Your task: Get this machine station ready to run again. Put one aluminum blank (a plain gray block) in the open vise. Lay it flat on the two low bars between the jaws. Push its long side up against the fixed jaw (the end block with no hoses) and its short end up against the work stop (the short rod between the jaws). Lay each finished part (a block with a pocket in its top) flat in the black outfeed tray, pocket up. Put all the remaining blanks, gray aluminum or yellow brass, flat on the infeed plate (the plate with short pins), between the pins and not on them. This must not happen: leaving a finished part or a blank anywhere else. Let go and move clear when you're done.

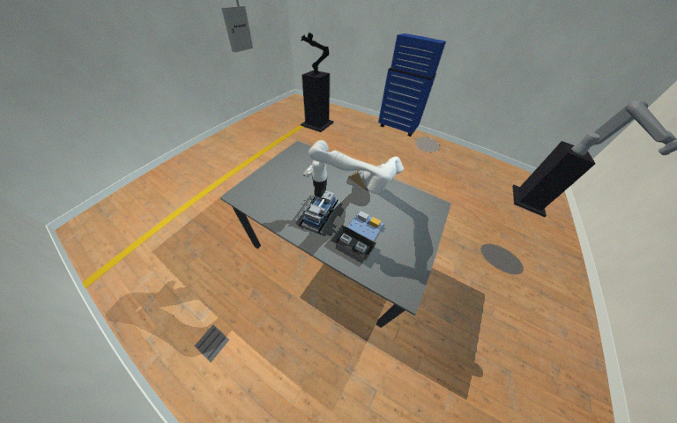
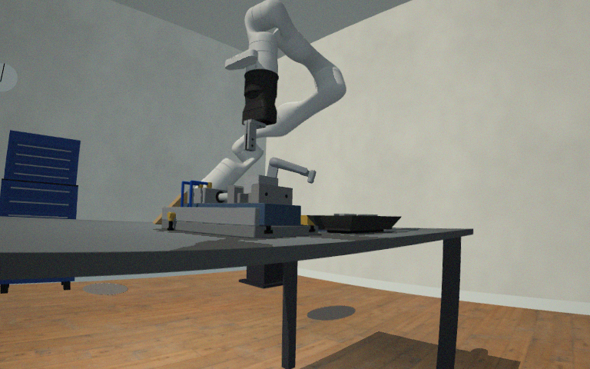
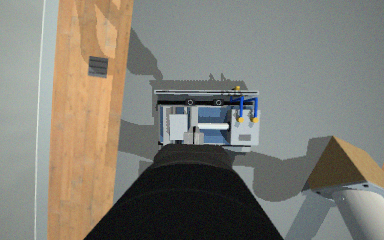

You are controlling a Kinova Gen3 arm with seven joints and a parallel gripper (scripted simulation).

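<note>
My hand is 40 mm short of the gray blank and 100 mm above it. From my hand the other things lie so: yellow brass blank (140 mm behind, 360 mm to the left, 170 mm below).
</note>
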